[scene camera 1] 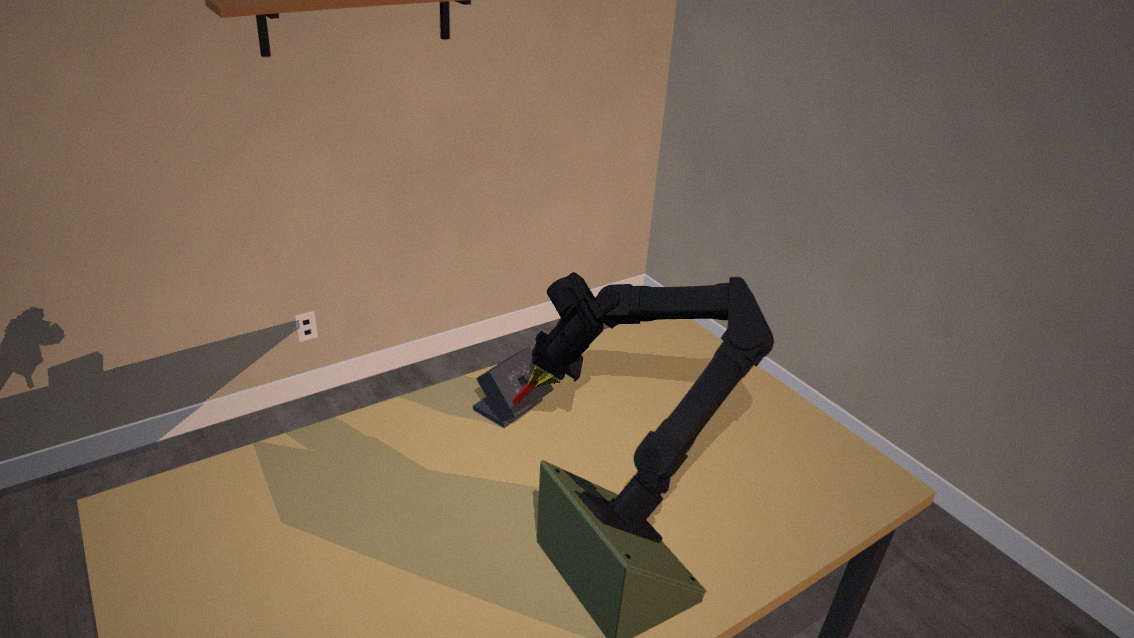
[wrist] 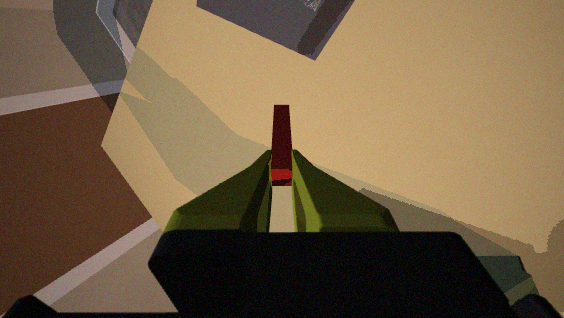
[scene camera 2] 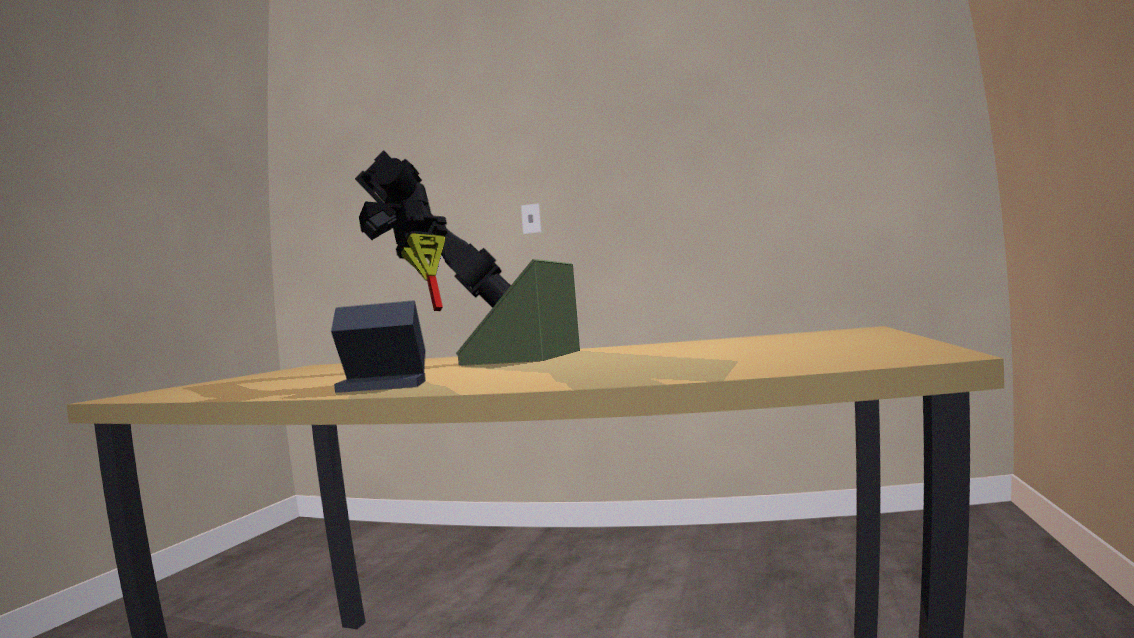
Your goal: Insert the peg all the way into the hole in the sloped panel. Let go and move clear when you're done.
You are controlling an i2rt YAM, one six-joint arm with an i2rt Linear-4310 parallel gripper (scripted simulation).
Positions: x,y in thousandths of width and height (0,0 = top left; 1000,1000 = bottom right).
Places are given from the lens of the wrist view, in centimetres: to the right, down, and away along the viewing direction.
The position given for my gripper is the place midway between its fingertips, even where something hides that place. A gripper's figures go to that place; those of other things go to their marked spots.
my gripper (wrist: 499,498): 0, 0, 13
red peg (wrist: 499,533): 0, 0, 12
